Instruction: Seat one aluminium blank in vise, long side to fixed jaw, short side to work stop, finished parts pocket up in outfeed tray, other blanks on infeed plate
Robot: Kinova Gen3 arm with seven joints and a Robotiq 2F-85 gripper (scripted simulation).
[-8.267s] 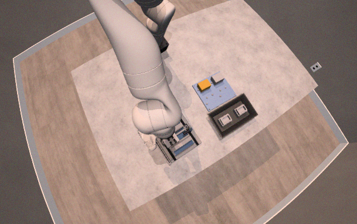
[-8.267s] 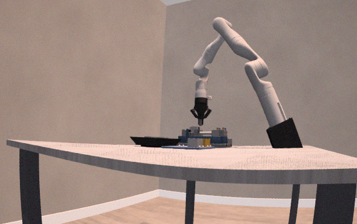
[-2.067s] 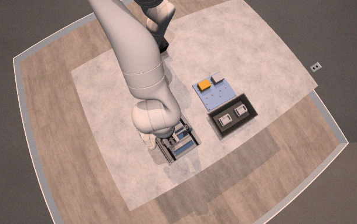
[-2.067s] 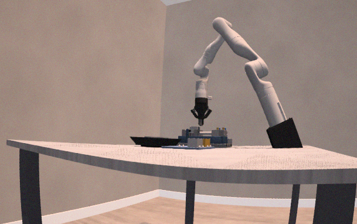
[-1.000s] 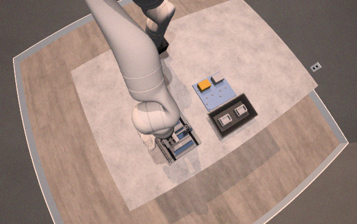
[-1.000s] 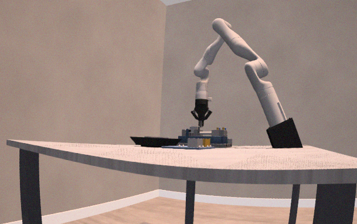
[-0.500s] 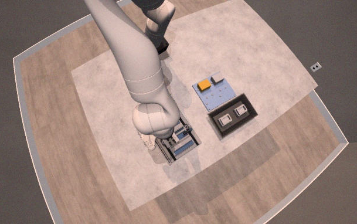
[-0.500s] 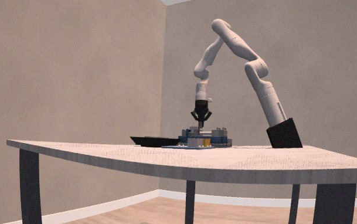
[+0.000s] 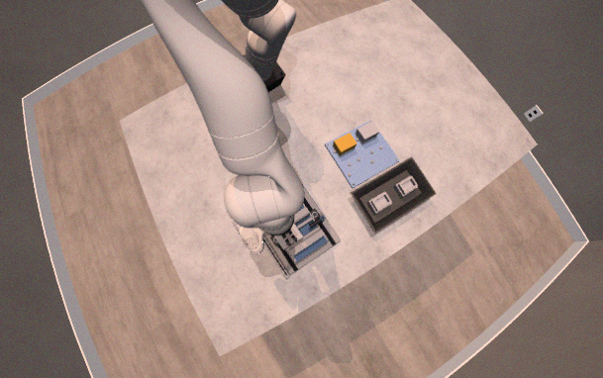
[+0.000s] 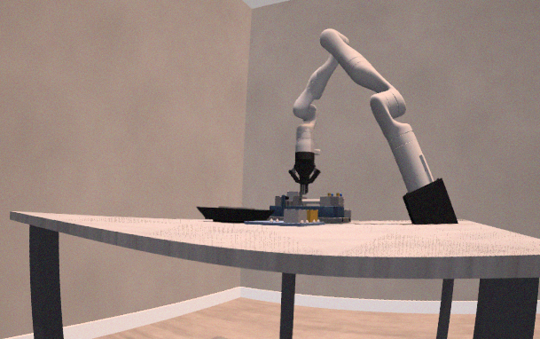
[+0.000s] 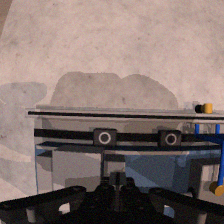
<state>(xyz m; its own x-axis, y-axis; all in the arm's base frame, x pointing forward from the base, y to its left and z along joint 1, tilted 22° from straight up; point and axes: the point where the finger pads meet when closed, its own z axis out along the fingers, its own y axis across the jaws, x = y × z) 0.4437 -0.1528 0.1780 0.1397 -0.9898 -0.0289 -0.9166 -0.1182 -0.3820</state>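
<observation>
Now: the aluminium blank 4 cm ahead of my hand, 1 cm to the left of it and 3 cm below it. Also, from my hand: blue vise base: 3 cm behind, 3 cm to the left, 8 cm below; brass blank: 16 cm behind, 29 cm to the left, 10 cm below.
</observation>
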